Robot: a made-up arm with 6 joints.
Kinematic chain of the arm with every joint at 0, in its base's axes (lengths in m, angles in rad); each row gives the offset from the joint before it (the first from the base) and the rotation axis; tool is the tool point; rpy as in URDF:
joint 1: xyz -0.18 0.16 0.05 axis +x
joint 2: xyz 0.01 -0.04 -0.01 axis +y
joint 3: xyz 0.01 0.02 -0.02 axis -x
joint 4: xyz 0 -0.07 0.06 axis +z
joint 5: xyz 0 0.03 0.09 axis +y
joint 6: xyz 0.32 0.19 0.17 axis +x
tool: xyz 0 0 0.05 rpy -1.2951 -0.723 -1.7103
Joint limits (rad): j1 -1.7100..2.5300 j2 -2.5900..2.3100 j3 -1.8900..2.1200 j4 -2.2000..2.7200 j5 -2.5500..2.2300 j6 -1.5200..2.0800
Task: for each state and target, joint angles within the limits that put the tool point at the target. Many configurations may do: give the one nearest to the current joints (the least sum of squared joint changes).
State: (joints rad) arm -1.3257 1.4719 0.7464 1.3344 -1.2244 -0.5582
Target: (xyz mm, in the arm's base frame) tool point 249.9 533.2 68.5
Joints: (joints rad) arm -1.1643 1.3562 0.5738 1.3332 -1.3593 -0.5524
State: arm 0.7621 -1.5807 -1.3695 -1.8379 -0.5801 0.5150
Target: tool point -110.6 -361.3 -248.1
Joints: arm 0.8113 -1.5875 -1.2743 -1.7283 -0.7138 0.6318
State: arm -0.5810 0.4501 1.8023 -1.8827 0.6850 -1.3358
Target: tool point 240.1 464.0 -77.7
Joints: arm -0.7346 0.6857 1.9097 -1.6658 0.4161 -1.2915
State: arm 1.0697 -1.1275 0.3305 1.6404 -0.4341 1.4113
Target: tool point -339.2 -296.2 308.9
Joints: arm 0.8201 -0.1233 0.2219 2.1537 -1.1873 0.9687
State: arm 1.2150 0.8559 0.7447 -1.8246 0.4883 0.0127
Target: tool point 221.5 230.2 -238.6
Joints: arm 1.4251 1.0910 0.8290 -1.4458 0.9209 0.0736
